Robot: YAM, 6 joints.
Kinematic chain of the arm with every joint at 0, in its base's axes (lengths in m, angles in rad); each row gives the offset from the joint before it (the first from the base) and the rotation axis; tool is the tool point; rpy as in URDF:
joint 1: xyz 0 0 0.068 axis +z
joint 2: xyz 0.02 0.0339 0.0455 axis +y
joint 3: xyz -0.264 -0.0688 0 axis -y
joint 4: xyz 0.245 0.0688 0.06 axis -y
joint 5: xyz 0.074 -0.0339 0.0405 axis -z
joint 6: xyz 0.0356 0 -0.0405 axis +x
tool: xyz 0 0 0 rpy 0 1.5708 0
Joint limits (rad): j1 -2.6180..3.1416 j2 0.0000..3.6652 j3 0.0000..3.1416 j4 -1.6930..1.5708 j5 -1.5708..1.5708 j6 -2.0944..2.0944
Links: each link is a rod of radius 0.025 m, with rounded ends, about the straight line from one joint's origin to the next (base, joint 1, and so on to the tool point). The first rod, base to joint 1, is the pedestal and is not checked.
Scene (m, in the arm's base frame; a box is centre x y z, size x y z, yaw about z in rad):
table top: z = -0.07
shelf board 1: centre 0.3 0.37 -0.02 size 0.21 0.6 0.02 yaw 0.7
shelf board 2: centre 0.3 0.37 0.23 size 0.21 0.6 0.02 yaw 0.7
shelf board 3: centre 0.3 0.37 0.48 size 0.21 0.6 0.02 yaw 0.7
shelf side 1: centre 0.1 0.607 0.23 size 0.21 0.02 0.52 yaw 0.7
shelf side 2: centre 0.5 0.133 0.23 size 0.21 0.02 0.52 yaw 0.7
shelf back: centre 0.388 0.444 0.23 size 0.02 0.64 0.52 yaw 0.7
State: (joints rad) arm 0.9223 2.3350 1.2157 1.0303 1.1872 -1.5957
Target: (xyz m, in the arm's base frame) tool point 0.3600 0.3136 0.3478
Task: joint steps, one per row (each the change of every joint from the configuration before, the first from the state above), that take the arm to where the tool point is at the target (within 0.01 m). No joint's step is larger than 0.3 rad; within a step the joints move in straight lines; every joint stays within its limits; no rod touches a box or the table.
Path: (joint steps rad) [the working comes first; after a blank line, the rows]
Joints at the target: 0.7836 2.1079 1.6898 1.0375 1.1137 -1.5957
Straight joint move there: touches shelf board 2.

1: 0.0593 -0.1660 -0.2759 0.0133 0.0559 0.0000
2: 0.0592 -0.1659 -0.2760 0.0133 0.0558 0.0000
3: 0.0593 -0.1660 -0.2759 0.0133 0.0559 0.0000
4: -0.1218 -0.2470 0.2129 0.0460 -0.0197 0.0000
5: -0.1217 -0.2470 0.2128 0.0460 -0.0197 0.0000
6: -0.0244 0.2549 0.2921 -0.0415 -0.0672 0.0000
7: -0.0243 0.2549 0.2921 -0.0416 -0.0672 0.0000
8: -0.0243 0.2550 0.2920 -0.0416 -0.0673 0.0000

